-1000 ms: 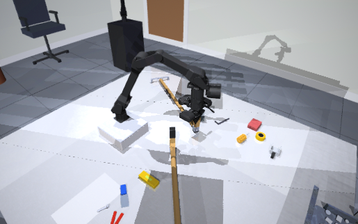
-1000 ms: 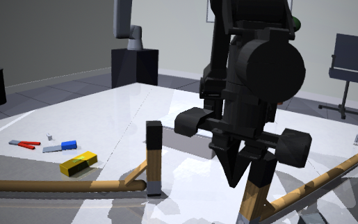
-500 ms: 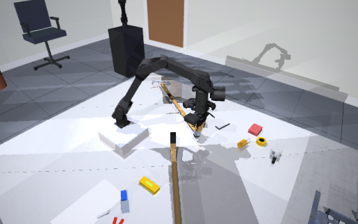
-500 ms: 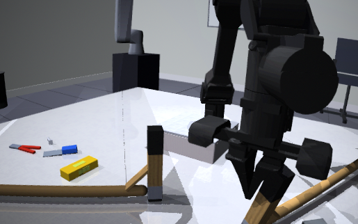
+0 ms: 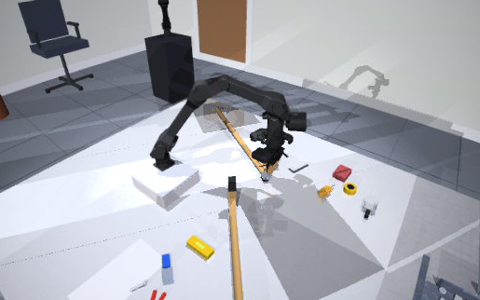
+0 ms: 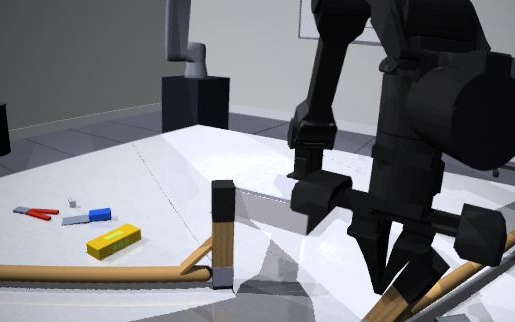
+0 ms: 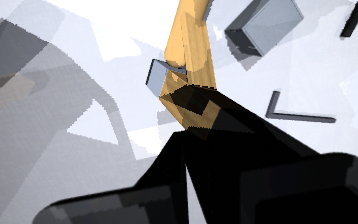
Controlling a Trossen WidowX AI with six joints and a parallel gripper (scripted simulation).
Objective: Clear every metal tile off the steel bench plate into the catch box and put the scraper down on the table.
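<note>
Now: the long scraper 410 mm to the right of my gripper tip, 170 mm ahead of it and 30 mm below it. Also, from my gripper tip: yellow tape roll (270 mm ahead, 160 mm to the left, 80 mm below); red block (230 mm to the left, 210 mm ahead, 80 mm below); orange piece (200 mm ahead, 80 mm to the left, 70 mm below).
</note>
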